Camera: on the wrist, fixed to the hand. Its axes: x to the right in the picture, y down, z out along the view.
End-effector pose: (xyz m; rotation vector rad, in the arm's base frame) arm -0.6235 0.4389 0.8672 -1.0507 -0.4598 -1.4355
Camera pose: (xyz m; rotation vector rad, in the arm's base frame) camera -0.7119 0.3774 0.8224 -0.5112 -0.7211 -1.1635
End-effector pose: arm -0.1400 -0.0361 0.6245 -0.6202 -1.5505 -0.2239
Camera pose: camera -0.0835 -0.1377 0.6335 -0.1878 -1.4077 0.2636
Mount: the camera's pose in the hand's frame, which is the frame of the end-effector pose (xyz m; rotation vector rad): -0.0141 -0.0576 -0.1004 0.6006 0.0910 0.0747
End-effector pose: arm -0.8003 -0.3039 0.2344 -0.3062 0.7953 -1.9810
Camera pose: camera -0.8835 -0.2313 0.1969 0.1659 0.2327 -2.0676
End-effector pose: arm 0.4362 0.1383 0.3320 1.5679 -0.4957 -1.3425
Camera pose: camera 0.5074 0.2156 0.2815 2.0567 -0.9525 -1.1112
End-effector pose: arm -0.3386 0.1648 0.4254 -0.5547 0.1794 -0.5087
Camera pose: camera -0.4042 0.0839 0.3730 0.0610 0.1243 -0.4861
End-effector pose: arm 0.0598 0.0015 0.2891 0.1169 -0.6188 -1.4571
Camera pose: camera 0.0548 -0.0222 0.1750 0.6183 -0.9595 -1.1490
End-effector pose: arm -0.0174 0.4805 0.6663 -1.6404 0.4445 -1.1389
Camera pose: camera -0.1228 0.4596 0.7117 -1.0449 0.1884 -1.1535
